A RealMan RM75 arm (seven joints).
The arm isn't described. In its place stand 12 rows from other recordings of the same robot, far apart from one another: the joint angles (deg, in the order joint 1, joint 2, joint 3, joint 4, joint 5, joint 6, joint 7), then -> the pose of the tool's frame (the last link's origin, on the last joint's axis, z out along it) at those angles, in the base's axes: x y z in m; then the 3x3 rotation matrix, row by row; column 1 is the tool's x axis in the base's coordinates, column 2 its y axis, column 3 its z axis.
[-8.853, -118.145, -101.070, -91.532, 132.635, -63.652, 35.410] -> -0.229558, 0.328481, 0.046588; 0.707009, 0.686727, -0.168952; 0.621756, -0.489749, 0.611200; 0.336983, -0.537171, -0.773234
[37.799, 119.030, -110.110, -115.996, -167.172, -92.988, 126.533] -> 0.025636, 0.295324, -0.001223; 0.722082, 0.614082, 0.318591; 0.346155, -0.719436, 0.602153; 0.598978, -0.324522, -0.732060
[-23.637, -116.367, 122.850, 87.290, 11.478, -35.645, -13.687] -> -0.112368, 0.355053, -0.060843; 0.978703, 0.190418, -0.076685; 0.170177, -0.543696, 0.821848; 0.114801, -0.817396, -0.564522
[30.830, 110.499, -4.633, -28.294, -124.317, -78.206, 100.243] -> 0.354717, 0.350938, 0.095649; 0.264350, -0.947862, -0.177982; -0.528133, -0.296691, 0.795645; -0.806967, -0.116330, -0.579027
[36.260, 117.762, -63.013, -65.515, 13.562, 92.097, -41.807] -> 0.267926, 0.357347, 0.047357; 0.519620, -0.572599, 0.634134; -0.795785, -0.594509, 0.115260; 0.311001, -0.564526, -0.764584
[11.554, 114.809, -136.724, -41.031, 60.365, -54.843, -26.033] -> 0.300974, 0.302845, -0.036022; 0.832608, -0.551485, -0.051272; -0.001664, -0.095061, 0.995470; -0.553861, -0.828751, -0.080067
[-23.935, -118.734, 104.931, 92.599, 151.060, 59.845, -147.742] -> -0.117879, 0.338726, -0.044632; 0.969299, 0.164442, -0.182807; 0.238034, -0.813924, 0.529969; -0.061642, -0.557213, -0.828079
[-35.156, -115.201, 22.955, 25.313, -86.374, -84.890, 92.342] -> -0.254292, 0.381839, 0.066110; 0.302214, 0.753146, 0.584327; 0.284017, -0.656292, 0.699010; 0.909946, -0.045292, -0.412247
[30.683, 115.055, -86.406, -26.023, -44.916, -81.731, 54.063] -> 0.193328, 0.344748, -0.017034; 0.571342, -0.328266, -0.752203; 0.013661, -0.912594, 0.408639; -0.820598, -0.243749, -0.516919
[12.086, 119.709, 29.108, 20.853, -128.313, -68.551, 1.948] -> 0.316420, 0.246860, -0.078802; 0.706649, -0.679509, -0.197267; -0.051938, -0.327859, 0.943298; -0.705655, -0.656335, -0.266973
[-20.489, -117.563, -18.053, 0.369, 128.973, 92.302, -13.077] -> -0.314027, 0.260381, -0.017155; 0.730378, 0.452726, 0.511456; -0.223611, -0.549046, 0.805324; 0.645404, -0.702558, -0.299777
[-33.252, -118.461, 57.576, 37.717, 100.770, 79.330, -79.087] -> -0.219242, 0.357908, -0.023202; 0.836955, 0.362109, 0.410346; 0.241043, -0.917067, 0.317626; 0.491330, -0.166927, -0.854828
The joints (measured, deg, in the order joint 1, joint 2, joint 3, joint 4, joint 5, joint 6, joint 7), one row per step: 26.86 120.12 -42.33 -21.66 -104.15 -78.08 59.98; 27.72 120.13 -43.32 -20.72 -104.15 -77.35 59.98; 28.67 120.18 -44.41 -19.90 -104.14 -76.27 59.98; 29.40 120.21 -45.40 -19.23 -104.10 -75.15 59.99; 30.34 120.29 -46.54 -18.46 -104.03 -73.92 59.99; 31.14 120.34 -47.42 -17.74 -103.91 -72.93 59.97; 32.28 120.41 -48.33 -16.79 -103.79 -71.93 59.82; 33.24 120.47 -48.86 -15.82 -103.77 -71.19 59.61; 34.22 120.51 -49.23 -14.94 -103.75 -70.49 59.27; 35.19 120.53 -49.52 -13.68 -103.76 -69.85 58.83; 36.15 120.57 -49.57 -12.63 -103.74 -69.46 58.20; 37.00 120.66 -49.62 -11.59 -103.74 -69.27 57.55; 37.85 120.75 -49.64 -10.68 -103.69 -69.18 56.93; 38.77 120.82 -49.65 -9.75 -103.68 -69.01 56.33; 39.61 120.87 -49.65 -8.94 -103.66 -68.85 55.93; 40.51 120.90 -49.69 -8.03 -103.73 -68.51 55.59; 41.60 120.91 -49.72 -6.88 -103.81 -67.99 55.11; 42.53 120.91 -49.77 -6.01 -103.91 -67.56 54.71; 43.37 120.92 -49.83 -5.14 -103.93 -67.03 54.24; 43.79 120.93 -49.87 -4.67 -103.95 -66.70 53.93
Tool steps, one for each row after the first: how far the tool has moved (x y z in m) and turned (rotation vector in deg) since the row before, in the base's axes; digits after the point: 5 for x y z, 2 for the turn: -0.00313 0.00140 -0.00517 -1.07 -0.42 0.36; -0.00313 0.00230 -0.00525 -0.92 -0.75 0.37; -0.00178 0.00179 -0.00434 -0.69 -0.84 0.16; -0.00285 0.00225 -0.00518 -0.81 -0.91 0.33; -0.00235 0.00180 -0.00414 -0.62 -0.68 0.23; -0.00399 0.00250 -0.00494 -0.74 -0.69 0.55; -0.00319 0.00150 -0.00425 -0.64 -0.45 0.39; -0.00332 0.00204 -0.00352 -0.42 -0.47 0.53; -0.00280 0.00065 -0.00429 -0.63 -0.36 0.36; -0.00361 0.00123 -0.00333 -0.37 -0.17 0.65; -0.00362 0.00015 -0.00361 -0.50 -0.02 0.67; -0.00404 0.00049 -0.00310 -0.42 0.07 0.75; -0.00411 0.00077 -0.00303 -0.41 -0.02 0.76; -0.00375 0.00085 -0.00252 -0.38 0.01 0.58; -0.00339 0.00079 -0.00282 -0.45 -0.18 0.50; -0.00373 0.00097 -0.00332 -0.48 -0.33 0.58; -0.00325 0.00106 -0.00252 -0.37 -0.34 0.60; -0.00266 0.00084 -0.00252 -0.26 -0.39 0.51; -0.00115 0.00030 -0.00141 -0.11 -0.27 0.28
